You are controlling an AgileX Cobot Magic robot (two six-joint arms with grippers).
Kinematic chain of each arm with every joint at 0, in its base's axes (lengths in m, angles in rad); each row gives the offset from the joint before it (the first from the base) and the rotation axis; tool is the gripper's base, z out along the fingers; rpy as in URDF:
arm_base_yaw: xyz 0 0 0.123 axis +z
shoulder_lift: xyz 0 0 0 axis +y
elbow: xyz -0.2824 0 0.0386 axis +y
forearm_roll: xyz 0.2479 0 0.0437 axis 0.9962 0 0.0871
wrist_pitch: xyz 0 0 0 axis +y
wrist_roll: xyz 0.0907 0 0.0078 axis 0.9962 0 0.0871
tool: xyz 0 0 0 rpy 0 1.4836 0
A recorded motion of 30 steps. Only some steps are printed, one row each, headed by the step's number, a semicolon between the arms.
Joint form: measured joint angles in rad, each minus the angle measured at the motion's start. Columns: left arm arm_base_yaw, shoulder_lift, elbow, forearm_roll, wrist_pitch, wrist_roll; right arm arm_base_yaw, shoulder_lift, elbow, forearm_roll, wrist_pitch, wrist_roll.
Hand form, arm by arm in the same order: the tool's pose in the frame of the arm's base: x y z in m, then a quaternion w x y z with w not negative. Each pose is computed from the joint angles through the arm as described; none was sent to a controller.
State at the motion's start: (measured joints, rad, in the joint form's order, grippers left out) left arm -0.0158 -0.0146 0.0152 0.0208 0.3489 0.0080; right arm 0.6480 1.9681 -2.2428 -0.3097 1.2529 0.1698
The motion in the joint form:
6: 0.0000 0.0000 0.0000 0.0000 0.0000 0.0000; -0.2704 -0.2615 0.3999 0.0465 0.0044 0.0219
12: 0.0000 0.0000 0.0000 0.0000 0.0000 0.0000; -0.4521 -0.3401 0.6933 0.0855 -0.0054 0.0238
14: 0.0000 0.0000 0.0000 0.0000 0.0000 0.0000; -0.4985 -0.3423 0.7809 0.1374 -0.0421 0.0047
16: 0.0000 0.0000 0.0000 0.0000 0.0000 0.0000; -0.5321 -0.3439 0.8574 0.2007 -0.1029 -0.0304
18: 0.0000 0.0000 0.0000 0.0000 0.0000 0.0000; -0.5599 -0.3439 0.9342 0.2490 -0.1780 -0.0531
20: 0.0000 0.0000 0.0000 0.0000 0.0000 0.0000; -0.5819 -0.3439 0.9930 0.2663 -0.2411 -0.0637
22: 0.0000 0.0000 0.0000 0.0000 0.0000 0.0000; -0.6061 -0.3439 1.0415 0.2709 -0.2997 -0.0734
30: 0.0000 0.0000 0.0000 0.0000 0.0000 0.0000; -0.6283 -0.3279 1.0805 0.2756 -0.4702 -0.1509
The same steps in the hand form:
6: 0.0529 -0.0002 0.1773 0.60856 0.01503 0.79334 0.00640; 0.3448 0.1125 0.3992 0.28922 -0.09459 0.95116 -0.05196
12: 0.0529 -0.0002 0.1773 0.60856 0.01503 0.79334 0.00640; 0.3321 0.0463 0.3429 0.18247 -0.01865 0.98004 -0.07662
14: 0.0529 -0.0002 0.1773 0.60856 0.01503 0.79334 0.00640; 0.3297 0.0349 0.3193 0.15236 -0.00631 0.98647 -0.06021
16: 0.0529 -0.0002 0.1773 0.60856 0.01503 0.79334 0.00640; 0.3278 0.0291 0.2995 0.13955 -0.00375 0.98960 -0.03477
18: 0.0529 -0.0002 0.1773 0.60856 0.01503 0.79334 0.00640; 0.3260 0.0239 0.2798 0.13549 0.00342 0.99067 -0.01460
20: 0.0529 -0.0002 0.1773 0.60856 0.01503 0.79334 0.00640; 0.3242 0.0181 0.2653 0.13665 0.01090 0.99053 -0.00806
22: 0.0529 -0.0002 0.1773 0.60856 0.01503 0.79334 0.00640; 0.3227 0.0106 0.2536 0.14131 0.01807 0.98977 -0.00749
30: 0.0529 -0.0002 0.1773 0.60856 0.01503 0.79334 0.00640; 0.3334 0.0044 0.2429 0.19760 -0.00987 0.98018 -0.01036

